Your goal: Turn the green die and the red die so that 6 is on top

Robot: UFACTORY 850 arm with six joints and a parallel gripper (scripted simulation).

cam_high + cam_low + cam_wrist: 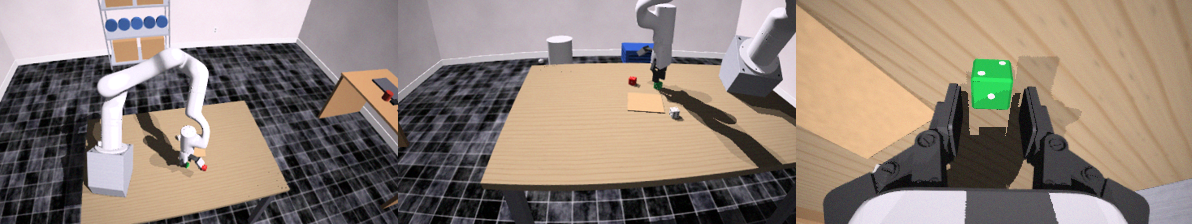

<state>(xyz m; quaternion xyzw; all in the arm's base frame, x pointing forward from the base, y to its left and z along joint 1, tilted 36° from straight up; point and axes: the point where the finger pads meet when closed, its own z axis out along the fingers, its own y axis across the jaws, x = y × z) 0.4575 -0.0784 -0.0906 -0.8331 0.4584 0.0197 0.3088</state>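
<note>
The green die lies 4 cm below my hand. Also, from my hand: red die 10 cm ahead, 5 cm to the right, 4 cm below; then tan mat 10 cm ahead, 12 cm to the left, 5 cm below; then white die 2 cm ahead, 23 cm to the left, 4 cm below.
</note>
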